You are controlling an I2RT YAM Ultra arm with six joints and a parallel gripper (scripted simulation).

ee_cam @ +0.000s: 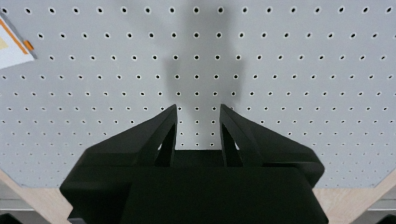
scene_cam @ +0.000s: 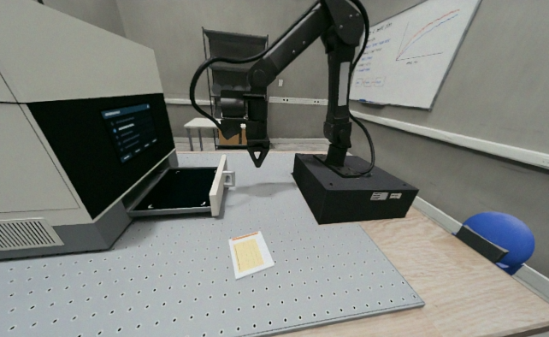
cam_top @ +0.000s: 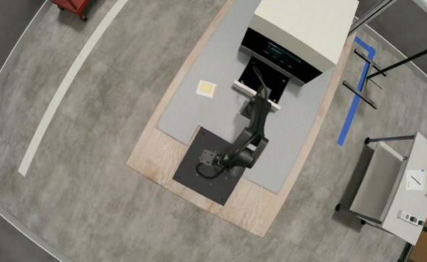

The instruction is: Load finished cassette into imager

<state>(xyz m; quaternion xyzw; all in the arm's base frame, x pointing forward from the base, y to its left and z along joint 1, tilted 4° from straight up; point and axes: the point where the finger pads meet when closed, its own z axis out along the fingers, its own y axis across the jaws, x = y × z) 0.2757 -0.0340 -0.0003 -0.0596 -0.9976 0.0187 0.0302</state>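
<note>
Now: the finished cassette 60 mm ahead of my hand, 240 mm to the left of it and 110 mm below it. Round my hand: drawer (240 mm ahead, 30 mm to the right, 60 mm below).
</note>
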